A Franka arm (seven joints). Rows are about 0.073 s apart.
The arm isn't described. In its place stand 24 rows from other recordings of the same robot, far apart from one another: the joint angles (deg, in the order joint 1, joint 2, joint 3, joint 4, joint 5, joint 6, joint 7), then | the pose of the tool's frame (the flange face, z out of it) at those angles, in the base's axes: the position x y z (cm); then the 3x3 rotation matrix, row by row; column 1 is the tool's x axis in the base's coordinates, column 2 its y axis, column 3 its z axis.
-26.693, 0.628, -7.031, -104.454, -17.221, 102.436, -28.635 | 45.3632 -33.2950 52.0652; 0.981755 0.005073 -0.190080; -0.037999 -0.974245 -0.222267; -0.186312 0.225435 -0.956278
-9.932, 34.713, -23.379, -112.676, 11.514, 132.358, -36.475 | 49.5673 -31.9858 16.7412; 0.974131 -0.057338 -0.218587; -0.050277 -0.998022 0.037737; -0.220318 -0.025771 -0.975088
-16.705, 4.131, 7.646, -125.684, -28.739, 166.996, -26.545 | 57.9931 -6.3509 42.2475; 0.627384 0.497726 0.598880; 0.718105 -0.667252 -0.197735; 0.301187 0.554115 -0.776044
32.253, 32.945, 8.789, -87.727, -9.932, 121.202, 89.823 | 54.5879 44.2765 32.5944; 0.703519 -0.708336 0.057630; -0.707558 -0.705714 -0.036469; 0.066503 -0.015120 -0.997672
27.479, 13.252, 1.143, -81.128, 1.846, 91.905, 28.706 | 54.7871 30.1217 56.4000; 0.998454 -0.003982 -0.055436; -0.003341 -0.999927 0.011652; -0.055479 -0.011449 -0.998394
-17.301, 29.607, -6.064, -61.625, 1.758, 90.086, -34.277 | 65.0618 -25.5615 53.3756; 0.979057 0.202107 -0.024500; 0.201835 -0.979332 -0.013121; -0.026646 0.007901 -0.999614
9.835, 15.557, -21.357, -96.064, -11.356, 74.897, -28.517 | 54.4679 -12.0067 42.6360; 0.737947 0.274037 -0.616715; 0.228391 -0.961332 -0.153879; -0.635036 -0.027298 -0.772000
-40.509, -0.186, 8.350, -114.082, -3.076, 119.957, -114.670 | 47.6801 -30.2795 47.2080; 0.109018 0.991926 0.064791; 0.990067 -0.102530 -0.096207; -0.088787 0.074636 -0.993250
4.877, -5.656, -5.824, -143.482, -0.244, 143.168, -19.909 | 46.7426 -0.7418 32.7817; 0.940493 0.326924 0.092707; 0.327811 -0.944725 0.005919; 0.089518 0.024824 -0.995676
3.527, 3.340, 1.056, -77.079, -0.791, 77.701, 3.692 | 54.6917 4.1744 67.7882; 0.998840 0.013284 -0.046283; 0.012548 -0.999791 -0.016164; -0.046488 0.015565 -0.998798
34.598, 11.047, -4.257, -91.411, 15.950, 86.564, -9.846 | 49.2357 32.7600 50.2112; 0.736558 0.572098 -0.360814; 0.638286 -0.764406 0.090960; -0.223771 -0.297300 -0.928192
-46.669, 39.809, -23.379, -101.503, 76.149, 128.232, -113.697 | 26.9379 -59.7805 18.9267; 0.760637 -0.076628 0.644638; -0.106821 -0.994247 0.007856; 0.640328 -0.074837 -0.764447
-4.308, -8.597, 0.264, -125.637, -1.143, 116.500, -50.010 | 49.9537 -3.6392 44.8878; 0.688529 0.725131 -0.010630; 0.724926 -0.688596 -0.017835; -0.020253 0.004574 -0.999784
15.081, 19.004, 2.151, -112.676, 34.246, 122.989, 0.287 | 56.4668 19.8958 29.7949; 0.973573 -0.120693 -0.193878; -0.022260 -0.895052 0.445405; -0.227288 -0.429319 -0.874085
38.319, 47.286, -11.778, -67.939, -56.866, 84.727, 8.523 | 66.6331 27.5946 33.0061; 0.904191 0.386370 0.182091; 0.288357 -0.237673 -0.927557; -0.315102 0.891196 -0.326314
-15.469, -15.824, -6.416, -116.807, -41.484, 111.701, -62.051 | 44.1650 -23.1455 59.2767; 0.608163 0.793794 -0.005437; 0.611144 -0.472576 -0.634961; -0.506597 0.382837 -0.772525
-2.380, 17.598, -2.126, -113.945, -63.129, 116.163, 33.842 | 58.7879 -9.6727 31.4015; 0.999998 -0.001636 -0.001109; -0.001858 -0.587014 -0.809575; 0.000673 0.809575 -0.587015
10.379, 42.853, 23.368, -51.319, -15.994, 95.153, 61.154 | 69.3557 28.9525 47.9884; 0.840447 -0.538974 0.056167; -0.540798 -0.840818 0.023735; 0.034434 -0.050323 -0.998139
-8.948, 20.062, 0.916, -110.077, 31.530, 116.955, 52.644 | 59.7345 -5.5387 29.9248; 0.178525 -0.981032 -0.075535; -0.852270 -0.192542 0.486379; -0.491697 -0.022454 -0.870477
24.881, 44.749, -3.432, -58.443, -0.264, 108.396, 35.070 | 71.1790 29.6412 39.4106; 0.971288 -0.214767 0.102349; -0.215104 -0.976559 -0.007858; 0.101638 -0.014383 -0.994717
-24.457, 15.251, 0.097, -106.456, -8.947, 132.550, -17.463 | 58.1250 -26.6548 39.6199; 0.990994 -0.037406 0.128574; -0.013291 -0.982926 -0.183519; 0.133243 0.180157 -0.974571
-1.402, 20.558, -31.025, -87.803, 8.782, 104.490, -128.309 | 58.0907 -30.1557 47.2239; -0.090012 0.995442 -0.031510; 0.995788 0.089400 -0.020336; -0.017426 -0.033207 -0.999297
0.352, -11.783, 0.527, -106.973, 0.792, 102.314, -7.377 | 50.6631 0.9383 61.1355; 0.982210 0.141177 0.123827; 0.140589 -0.989976 0.013518; 0.124494 0.004131 -0.992212
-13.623, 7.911, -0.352, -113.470, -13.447, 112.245, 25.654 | 54.6381 -15.1643 38.7048; 0.827290 -0.527427 -0.193421; -0.558017 -0.811271 -0.174518; -0.064872 0.252309 -0.965470
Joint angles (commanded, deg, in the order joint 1, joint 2, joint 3, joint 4, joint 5, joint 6, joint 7), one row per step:
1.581 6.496 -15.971 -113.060 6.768 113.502 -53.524
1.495 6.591 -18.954 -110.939 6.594 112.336 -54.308
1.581 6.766 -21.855 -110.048 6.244 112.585 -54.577
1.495 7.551 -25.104 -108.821 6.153 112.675 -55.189
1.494 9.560 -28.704 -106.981 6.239 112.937 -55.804
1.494 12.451 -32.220 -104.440 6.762 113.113 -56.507
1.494 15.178 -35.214 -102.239 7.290 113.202 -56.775
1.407 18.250 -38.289 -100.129 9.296 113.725 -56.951
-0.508 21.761 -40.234 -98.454 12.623 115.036 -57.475
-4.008 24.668 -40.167 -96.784 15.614 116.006 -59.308
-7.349 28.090 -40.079 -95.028 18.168 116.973 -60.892
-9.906 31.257 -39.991 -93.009 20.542 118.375 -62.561
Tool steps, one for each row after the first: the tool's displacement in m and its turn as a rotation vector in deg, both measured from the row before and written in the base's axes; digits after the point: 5 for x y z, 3 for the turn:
-0.00177 -0.02995 0.01530 -0.636 -0.884 -2.036
-0.00473 -0.02760 0.00692 -1.001 -0.824 -2.349
-0.00610 -0.03204 0.00420 -0.972 -0.455 -2.603
-0.00452 -0.03446 -0.00102 -1.404 0.035 -2.867
-0.00214 -0.03309 -0.00244 -1.619 0.237 -2.725
-0.00267 -0.02723 -0.00310 -1.572 0.498 -2.566
-0.00282 -0.02689 -0.00496 -1.012 -0.225 -3.297
-0.00781 -0.03326 -0.01251 -0.312 -0.821 -4.171
-0.00977 -0.03134 -0.01247 0.280 -0.932 -2.405
-0.01027 -0.03012 -0.01761 -0.040 -0.196 -2.250
-0.00500 -0.02409 -0.01343 -0.708 -0.737 -1.181

